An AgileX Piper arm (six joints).
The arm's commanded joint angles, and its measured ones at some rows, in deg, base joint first. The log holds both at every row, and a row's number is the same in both.
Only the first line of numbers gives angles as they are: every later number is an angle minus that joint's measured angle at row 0.
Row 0, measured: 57.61, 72.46, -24.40, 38.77, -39.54, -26.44
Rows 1 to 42, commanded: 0.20, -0.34, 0.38, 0.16, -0.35, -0.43; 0.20, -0.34, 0.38, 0.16, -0.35, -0.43; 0.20, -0.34, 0.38, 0.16, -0.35, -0.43; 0.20, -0.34, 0.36, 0.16, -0.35, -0.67; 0.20, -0.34, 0.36, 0.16, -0.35, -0.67; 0.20, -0.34, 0.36, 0.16, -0.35, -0.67; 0.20, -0.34, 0.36, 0.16, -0.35, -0.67; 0.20, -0.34, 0.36, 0.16, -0.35, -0.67; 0.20, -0.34, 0.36, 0.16, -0.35, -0.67; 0.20, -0.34, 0.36, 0.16, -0.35, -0.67; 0.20, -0.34, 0.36, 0.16, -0.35, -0.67; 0.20, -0.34, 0.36, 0.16, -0.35, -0.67; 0.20, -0.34, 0.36, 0.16, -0.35, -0.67; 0.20, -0.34, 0.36, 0.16, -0.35, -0.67; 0.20, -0.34, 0.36, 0.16, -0.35, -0.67; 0.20, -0.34, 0.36, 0.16, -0.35, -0.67; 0.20, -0.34, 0.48, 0.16, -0.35, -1.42; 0.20, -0.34, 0.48, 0.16, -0.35, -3.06; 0.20, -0.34, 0.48, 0.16, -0.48, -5.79; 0.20, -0.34, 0.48, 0.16, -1.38, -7.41; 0.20, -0.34, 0.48, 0.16, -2.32, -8.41; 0.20, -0.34, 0.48, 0.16, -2.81, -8.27; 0.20, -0.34, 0.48, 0.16, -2.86, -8.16; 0.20, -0.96, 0.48, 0.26, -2.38, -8.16; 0.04, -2.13, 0.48, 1.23, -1.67, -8.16; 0.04, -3.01, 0.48, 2.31, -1.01, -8.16; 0.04, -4.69, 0.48, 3.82, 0.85, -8.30; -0.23, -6.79, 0.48, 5.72, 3.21, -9.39; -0.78, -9.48, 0.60, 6.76, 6.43, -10.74; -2.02, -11.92, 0.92, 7.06, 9.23, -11.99; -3.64, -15.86, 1.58, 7.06, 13.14, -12.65; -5.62, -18.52, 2.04, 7.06, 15.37, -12.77; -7.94, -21.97, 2.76, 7.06, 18.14, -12.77; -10.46, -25.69, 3.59, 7.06, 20.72, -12.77; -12.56, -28.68, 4.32, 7.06, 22.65, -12.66; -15.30, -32.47, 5.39, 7.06, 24.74, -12.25; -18.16, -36.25, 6.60, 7.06, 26.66, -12.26; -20.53, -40.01, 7.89, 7.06, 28.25, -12.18; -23.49, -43.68, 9.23, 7.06, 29.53, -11.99; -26.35, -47.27, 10.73, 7.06, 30.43, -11.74; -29.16, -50.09, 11.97, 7.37, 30.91, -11.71; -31.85, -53.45, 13.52, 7.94, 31.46, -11.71
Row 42, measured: -21.85, -41.96, 8.45, 7.25, 27.09, -11.92
